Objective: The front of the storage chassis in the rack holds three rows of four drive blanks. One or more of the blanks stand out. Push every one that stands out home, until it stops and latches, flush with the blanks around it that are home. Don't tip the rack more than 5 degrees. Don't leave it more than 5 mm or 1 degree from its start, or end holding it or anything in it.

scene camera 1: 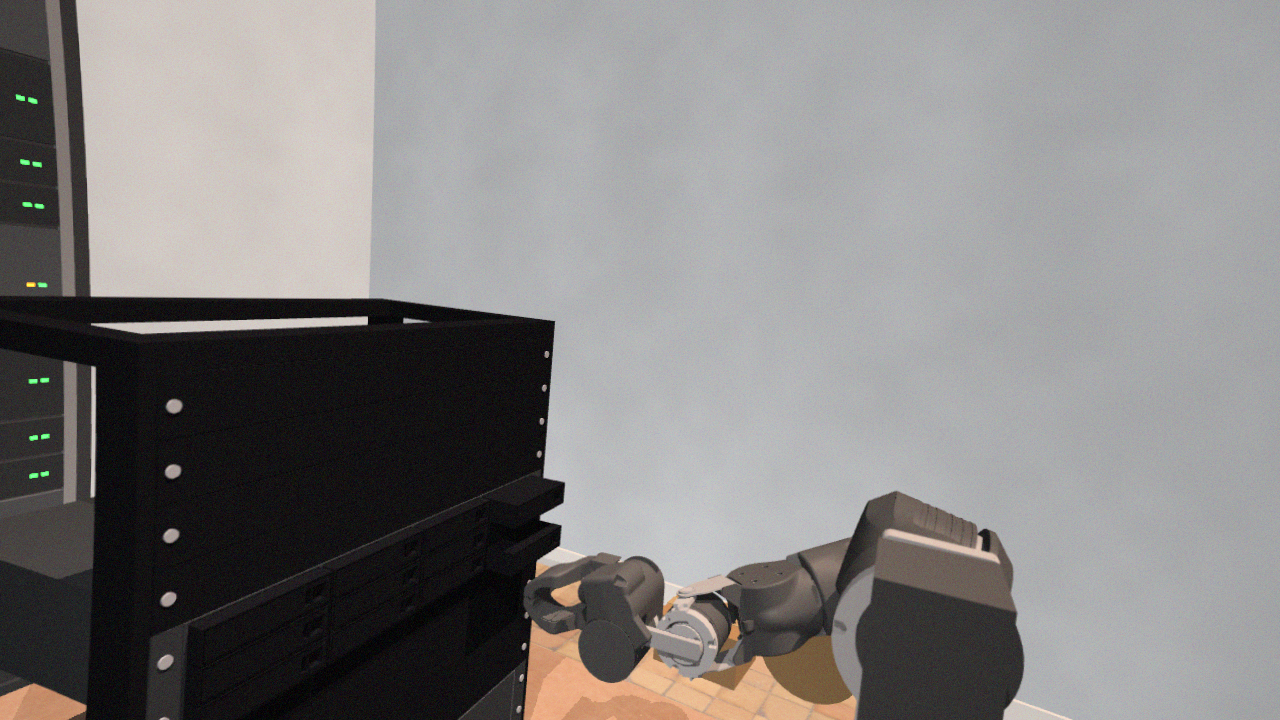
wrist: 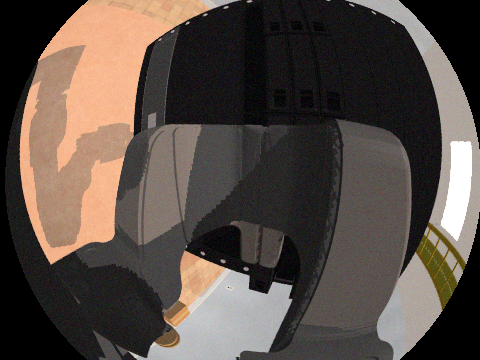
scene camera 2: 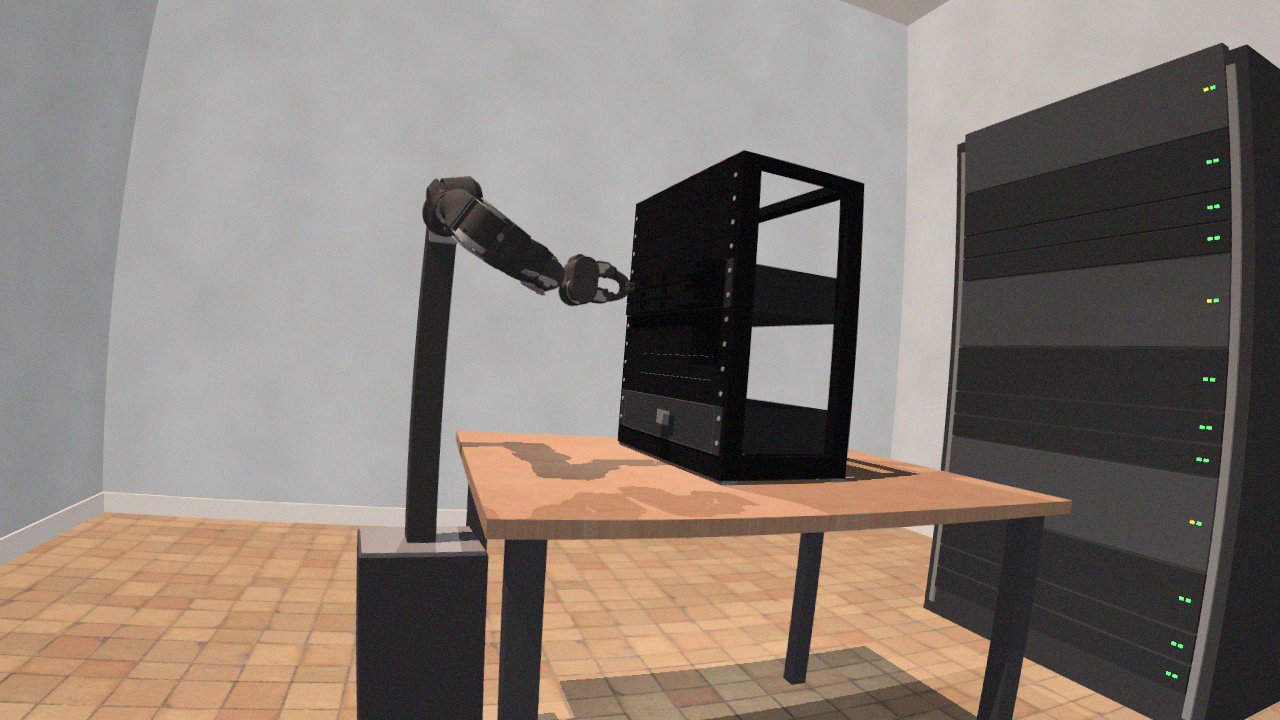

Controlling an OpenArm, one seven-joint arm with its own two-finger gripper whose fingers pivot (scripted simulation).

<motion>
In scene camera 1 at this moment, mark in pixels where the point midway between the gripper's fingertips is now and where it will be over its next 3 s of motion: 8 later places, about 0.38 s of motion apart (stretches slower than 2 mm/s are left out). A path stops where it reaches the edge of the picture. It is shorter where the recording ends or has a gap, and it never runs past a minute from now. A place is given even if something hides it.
My gripper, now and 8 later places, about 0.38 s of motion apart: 537, 586; 542, 570; 540, 540; 514, 533; 493, 531; 491, 533; 486, 532; 481, 531; 476, 530
</motion>
